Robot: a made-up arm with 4 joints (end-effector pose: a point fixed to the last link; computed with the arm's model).
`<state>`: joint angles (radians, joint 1 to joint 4).
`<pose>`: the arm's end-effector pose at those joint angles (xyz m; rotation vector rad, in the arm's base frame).
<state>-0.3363 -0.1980 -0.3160 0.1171</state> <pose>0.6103 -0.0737 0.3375 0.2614 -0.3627 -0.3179</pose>
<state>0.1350 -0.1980 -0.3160 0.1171</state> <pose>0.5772 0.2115 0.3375 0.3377 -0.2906 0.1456</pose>
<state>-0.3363 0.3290 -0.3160 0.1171</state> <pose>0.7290 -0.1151 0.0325 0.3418 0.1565 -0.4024</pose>
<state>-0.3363 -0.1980 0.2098 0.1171</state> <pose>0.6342 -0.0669 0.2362 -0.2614 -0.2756 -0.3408</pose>
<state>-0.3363 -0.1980 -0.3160 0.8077</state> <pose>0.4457 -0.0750 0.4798 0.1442 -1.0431 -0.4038</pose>
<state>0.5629 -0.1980 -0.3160 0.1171</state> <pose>0.4374 0.4319 0.3375 0.3967 -0.2150 0.5663</pose>
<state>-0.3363 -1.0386 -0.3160 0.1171</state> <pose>0.1812 0.0763 0.5835 0.1034 -1.1795 -0.1475</pose>
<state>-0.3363 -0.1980 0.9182 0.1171</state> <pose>0.6359 -0.1356 0.1151 -0.9623 -0.1350 -0.3469</pose>
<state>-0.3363 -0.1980 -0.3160 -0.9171</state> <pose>0.6215 0.0236 0.0353 0.3893 0.6569 -0.1490</pose>
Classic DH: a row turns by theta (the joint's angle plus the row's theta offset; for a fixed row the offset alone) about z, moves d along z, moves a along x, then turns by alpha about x. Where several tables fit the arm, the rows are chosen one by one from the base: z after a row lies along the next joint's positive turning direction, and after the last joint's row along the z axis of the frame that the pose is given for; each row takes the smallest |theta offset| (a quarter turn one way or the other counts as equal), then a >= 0, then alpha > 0; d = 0 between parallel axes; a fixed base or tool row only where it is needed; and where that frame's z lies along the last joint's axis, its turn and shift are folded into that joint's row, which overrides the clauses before.
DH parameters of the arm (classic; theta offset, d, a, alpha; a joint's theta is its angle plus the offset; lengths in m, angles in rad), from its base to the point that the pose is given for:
joint 1: 0 -0.048 0.098 -1.5708
joint 2: -1.5708 -0.053 0.201 1.5708
joint 3: 0 -0.258 -0.066 1.5708
joint 4: -1.5708 -0.2 0.318 -1.5708
tool (fixed): 0 0.046 0 0

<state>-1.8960 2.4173 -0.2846 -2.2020</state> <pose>0.2358 -0.0430 -0.0603 -1.7107 -0.7896 -1.3465</pose>
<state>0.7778 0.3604 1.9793 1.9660</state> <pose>0.0732 0.1564 -0.1425 -0.4743 -1.4846 2.5840</pose>
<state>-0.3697 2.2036 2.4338 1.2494</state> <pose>-0.1871 0.0272 -0.2314 0.4215 0.3174 2.0908</pose>
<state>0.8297 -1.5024 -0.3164 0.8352</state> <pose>-0.2745 -0.1893 0.4193 1.3125 -2.0156 0.5301</pose>
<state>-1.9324 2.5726 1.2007 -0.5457</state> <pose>-0.0083 0.4286 -0.3001 1.2876 1.8085 0.6695</pose>
